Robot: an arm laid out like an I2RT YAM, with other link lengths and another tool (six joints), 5 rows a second.
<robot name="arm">
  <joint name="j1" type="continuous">
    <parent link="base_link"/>
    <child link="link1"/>
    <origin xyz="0 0 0.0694" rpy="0 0 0"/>
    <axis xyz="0 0 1"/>
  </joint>
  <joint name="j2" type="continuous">
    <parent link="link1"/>
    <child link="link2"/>
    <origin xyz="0.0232 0.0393 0.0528" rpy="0 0 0"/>
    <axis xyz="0 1 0"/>
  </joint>
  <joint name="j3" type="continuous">
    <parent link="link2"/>
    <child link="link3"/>
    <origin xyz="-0.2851 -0.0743 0" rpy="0 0 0"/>
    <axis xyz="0 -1 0"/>
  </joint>
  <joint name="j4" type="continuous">
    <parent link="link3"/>
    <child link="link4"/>
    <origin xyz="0.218 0.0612 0.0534" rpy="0 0 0"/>
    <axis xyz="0 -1 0"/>
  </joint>
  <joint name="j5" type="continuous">
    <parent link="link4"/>
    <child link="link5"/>
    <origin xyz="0.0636 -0.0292 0.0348" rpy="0 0 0"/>
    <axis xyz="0 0 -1"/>
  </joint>
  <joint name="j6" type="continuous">
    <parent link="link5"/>
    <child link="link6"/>
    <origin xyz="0.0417 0 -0.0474" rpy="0 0 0"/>
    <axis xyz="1 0 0"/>
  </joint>
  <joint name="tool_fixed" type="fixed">
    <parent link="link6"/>
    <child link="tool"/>
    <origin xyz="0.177 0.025 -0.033" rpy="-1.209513 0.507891 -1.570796"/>
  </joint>
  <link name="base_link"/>
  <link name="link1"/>
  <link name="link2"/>
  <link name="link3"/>
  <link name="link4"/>
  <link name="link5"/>
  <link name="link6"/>
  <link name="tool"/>
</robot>
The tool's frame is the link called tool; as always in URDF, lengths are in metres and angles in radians. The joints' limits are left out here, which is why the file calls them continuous.
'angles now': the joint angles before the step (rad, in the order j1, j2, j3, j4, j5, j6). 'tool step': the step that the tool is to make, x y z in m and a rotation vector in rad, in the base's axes. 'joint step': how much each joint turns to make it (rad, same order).
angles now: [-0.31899 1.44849 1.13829 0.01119 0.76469 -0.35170]
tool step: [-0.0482 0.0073 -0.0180 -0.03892 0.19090 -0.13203]
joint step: [0.06880 -0.02089 -0.02834 -0.15340 0.21980 -0.01594]
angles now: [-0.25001 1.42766 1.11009 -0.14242 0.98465 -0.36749]
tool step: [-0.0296 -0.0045 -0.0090 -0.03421 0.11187 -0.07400]
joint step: [0.00185 -0.00421 -0.03806 -0.03712 0.09557 -0.03385]
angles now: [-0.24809 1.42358 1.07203 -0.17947 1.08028 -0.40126]
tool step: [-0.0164 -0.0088 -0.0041 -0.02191 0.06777 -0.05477]
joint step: [-0.02122 0.01558 -0.01349 -0.00001 0.04867 -0.03451]
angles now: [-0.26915 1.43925 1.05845 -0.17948 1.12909 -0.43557]
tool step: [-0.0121 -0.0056 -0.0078 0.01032 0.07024 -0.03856]
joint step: [-0.02170 0.02701 0.01350 -0.06039 0.01929 0.00391]
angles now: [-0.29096 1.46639 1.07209 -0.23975 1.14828 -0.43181]
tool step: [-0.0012 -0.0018 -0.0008 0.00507 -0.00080 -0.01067]
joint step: [-0.00751 0.00749 0.01031 -0.01678 -0.00051 0.01453]
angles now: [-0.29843 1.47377 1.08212 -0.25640 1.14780 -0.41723]
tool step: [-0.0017 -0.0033 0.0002 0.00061 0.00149 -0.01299]
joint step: [-0.01135 0.00790 0.00915 -0.00530 0.00122 0.00268]
